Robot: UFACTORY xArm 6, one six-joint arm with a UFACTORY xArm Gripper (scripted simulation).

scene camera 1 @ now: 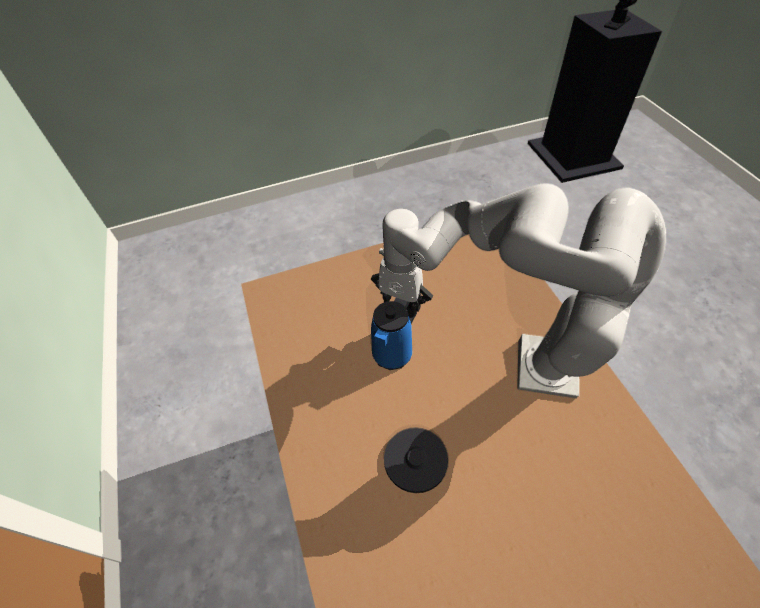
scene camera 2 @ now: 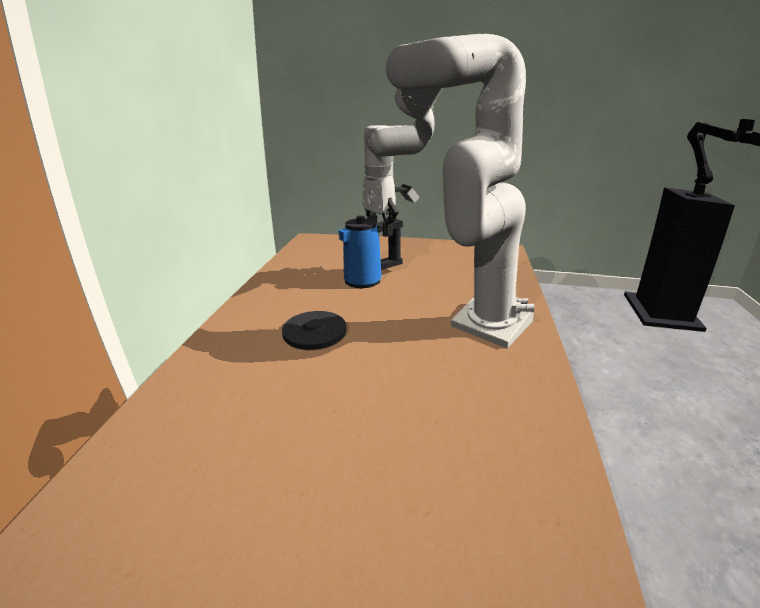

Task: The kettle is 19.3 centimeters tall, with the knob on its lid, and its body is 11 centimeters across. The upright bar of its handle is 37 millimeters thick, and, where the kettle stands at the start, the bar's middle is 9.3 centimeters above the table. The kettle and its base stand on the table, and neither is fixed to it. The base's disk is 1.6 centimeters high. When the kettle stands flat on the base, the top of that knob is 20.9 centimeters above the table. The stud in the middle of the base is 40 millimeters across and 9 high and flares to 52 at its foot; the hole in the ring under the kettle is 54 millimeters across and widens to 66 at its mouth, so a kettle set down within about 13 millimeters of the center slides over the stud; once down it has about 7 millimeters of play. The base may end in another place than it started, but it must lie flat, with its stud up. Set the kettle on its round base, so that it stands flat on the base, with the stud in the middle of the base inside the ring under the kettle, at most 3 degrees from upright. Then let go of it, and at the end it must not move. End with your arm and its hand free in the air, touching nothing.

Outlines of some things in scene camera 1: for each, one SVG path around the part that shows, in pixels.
My gripper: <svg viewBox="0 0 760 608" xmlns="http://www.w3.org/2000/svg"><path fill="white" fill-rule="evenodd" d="M383 258L379 273L372 275L371 280L381 291L384 302L390 301L391 296L413 302L412 315L415 316L416 312L419 312L421 304L430 301L433 297L423 286L422 269L416 266L414 270L405 274L393 273L386 268Z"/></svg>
A black round base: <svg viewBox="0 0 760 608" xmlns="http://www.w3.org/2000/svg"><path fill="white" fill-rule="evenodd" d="M407 428L395 434L388 442L384 452L385 470L389 479L398 488L410 493L424 493L434 489L444 479L449 463L448 452L442 440L433 432L423 428Z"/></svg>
A blue kettle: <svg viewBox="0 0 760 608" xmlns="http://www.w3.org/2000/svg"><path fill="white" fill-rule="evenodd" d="M399 298L378 305L374 310L371 324L373 358L378 366L388 370L403 368L412 356L411 324L417 312L415 316L412 315L413 302Z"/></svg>
